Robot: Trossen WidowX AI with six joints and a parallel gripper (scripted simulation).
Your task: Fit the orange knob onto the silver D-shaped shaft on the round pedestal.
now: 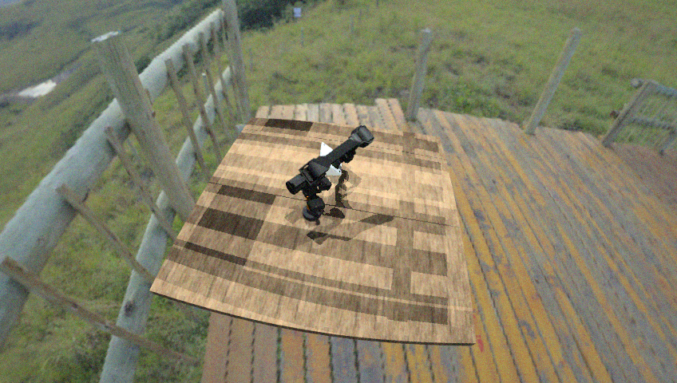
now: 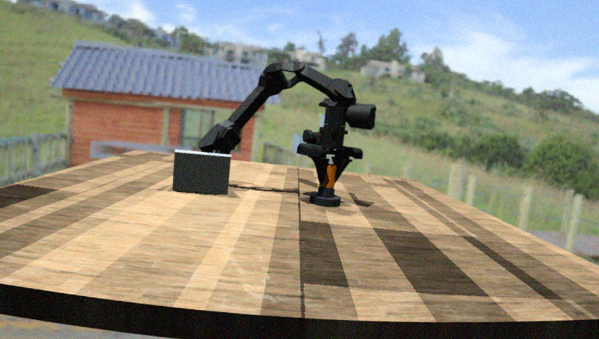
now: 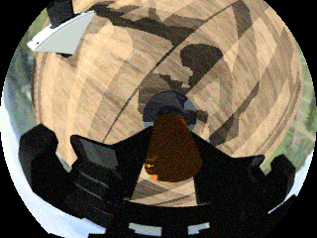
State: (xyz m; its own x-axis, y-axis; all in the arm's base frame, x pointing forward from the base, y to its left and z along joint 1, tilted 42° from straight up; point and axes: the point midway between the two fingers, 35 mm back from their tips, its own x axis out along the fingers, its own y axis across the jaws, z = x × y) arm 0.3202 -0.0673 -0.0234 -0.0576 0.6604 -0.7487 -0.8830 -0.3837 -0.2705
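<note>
My gripper tip is now 30 mm above the round pedestal. Also, from my gripper tip: orange knob (30 mm above).
</note>
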